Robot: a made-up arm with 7 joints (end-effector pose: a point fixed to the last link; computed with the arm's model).
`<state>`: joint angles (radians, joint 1 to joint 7).
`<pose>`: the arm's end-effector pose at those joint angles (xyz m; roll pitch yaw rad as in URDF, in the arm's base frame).
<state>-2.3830 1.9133 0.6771 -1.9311 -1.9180 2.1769 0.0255</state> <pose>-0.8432 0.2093 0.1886 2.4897 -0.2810 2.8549</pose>
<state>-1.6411 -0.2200 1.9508 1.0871 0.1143 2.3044 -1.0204</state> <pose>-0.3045 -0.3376 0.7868 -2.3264 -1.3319 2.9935</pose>
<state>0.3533 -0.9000 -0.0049 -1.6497 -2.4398 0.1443 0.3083</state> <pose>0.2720 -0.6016 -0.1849 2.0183 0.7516 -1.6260</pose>
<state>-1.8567 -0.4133 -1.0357 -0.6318 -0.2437 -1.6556 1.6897</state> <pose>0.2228 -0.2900 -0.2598 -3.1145 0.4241 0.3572</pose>
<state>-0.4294 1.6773 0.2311 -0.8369 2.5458 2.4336 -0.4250</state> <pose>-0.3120 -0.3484 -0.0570 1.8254 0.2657 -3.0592</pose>
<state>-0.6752 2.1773 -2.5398 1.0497 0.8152 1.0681 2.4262</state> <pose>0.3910 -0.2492 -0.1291 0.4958 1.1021 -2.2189</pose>
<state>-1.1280 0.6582 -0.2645 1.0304 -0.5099 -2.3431 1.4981</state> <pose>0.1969 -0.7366 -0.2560 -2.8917 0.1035 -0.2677</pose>
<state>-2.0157 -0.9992 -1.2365 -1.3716 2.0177 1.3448 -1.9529</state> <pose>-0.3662 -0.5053 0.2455 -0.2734 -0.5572 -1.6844</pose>
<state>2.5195 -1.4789 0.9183 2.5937 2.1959 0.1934 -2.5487</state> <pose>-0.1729 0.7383 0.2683 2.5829 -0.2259 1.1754</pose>
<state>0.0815 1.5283 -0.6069 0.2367 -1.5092 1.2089 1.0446</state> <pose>0.8811 -0.0410 0.1150 -0.5854 -0.7960 -0.1322</pose>
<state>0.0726 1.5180 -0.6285 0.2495 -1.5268 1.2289 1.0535</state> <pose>0.8784 -0.0357 0.1052 -0.6041 -0.7839 -0.1075</pose>
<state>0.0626 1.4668 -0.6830 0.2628 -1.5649 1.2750 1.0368</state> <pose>0.8745 0.0008 0.0646 -0.6852 -0.7186 0.0143</pose>
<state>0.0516 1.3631 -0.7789 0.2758 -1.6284 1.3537 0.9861</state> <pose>0.8528 0.0751 -0.0161 -0.7935 -0.5752 0.2261</pose>
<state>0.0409 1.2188 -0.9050 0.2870 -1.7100 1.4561 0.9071</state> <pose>0.7872 0.1712 -0.1201 -0.8522 -0.3762 0.4750</pose>
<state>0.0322 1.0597 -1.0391 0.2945 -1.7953 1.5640 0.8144</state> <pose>0.6730 0.2607 -0.2101 -0.8328 -0.1880 0.7311</pose>
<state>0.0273 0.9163 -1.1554 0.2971 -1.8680 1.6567 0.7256</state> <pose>0.5440 0.3222 -0.2600 -0.7657 -0.0663 0.9656</pose>
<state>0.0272 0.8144 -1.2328 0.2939 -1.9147 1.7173 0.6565</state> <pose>0.4454 0.3535 -0.2769 -0.7031 -0.0112 1.1356</pose>
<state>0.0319 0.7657 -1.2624 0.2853 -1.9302 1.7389 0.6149</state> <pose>0.3993 0.3653 -0.2833 -0.6742 0.0130 1.2167</pose>
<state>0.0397 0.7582 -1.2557 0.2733 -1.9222 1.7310 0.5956</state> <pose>0.3954 0.3679 -0.2907 -0.6748 0.0299 1.2278</pose>
